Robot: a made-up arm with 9 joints. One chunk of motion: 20 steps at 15 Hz.
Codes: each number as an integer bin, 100 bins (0 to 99) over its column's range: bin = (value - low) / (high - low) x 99, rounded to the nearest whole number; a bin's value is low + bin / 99 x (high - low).
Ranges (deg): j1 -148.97..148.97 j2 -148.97..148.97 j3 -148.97..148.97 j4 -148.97..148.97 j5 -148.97..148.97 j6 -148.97..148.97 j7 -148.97..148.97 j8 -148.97..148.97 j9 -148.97..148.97
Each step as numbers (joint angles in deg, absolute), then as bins.
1 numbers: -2.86 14.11 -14.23 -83.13 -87.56 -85.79 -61.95 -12.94 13.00
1 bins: 49 54 45 22 20 21 29 45 54
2 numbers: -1.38 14.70 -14.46 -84.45 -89.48 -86.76 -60.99 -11.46 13.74
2 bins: 49 54 45 21 20 21 29 46 54
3 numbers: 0.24 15.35 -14.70 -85.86 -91.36 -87.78 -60.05 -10.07 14.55
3 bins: 50 55 45 21 19 20 30 46 54
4 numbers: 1.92 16.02 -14.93 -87.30 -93.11 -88.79 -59.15 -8.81 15.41
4 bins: 50 55 45 20 19 20 30 47 55
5 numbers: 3.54 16.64 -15.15 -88.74 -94.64 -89.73 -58.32 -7.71 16.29
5 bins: 51 55 44 20 18 20 30 47 55
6 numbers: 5.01 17.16 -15.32 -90.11 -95.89 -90.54 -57.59 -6.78 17.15
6 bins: 51 55 44 20 18 19 30 47 55
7 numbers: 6.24 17.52 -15.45 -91.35 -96.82 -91.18 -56.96 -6.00 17.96
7 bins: 52 55 44 19 17 19 31 48 55
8 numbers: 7.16 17.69 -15.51 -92.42 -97.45 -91.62 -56.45 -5.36 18.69
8 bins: 52 55 44 19 17 19 31 48 56
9 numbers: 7.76 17.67 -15.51 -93.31 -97.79 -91.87 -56.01 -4.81 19.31
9 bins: 52 55 44 18 17 19 31 48 56
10 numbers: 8.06 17.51 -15.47 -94.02 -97.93 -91.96 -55.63 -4.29 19.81
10 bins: 52 55 44 18 17 19 31 48 56
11 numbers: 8.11 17.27 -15.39 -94.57 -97.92 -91.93 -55.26 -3.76 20.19
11 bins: 52 55 44 18 17 19 31 48 56
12 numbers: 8.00 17.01 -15.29 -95.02 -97.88 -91.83 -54.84 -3.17 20.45
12 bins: 52 55 44 18 17 19 31 48 56
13 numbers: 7.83 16.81 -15.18 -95.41 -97.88 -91.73 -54.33 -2.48 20.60
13 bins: 52 55 44 18 17 19 31 49 56
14 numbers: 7.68 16.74 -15.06 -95.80 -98.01 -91.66 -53.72 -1.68 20.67
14 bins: 52 55 44 18 17 19 32 49 56
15 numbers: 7.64 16.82 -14.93 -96.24 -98.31 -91.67 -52.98 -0.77 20.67
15 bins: 52 55 45 18 17 19 32 49 56
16 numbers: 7.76 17.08 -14.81 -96.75 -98.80 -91.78 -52.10 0.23 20.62
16 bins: 52 55 45 17 17 19 32 50 56
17 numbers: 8.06 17.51 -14.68 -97.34 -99.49 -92.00 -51.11 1.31 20.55
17 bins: 52 55 45 17 16 19 33 50 56
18 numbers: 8.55 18.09 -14.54 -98.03 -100.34 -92.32 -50.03 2.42 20.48
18 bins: 52 56 45 17 16 19 33 50 56
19 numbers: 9.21 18.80 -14.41 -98.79 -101.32 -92.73 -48.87 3.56 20.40
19 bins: 53 56 45 17 16 19 33 51 56
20 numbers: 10.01 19.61 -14.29 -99.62 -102.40 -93.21 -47.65 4.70 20.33
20 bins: 53 56 45 16 15 19 34 51 56
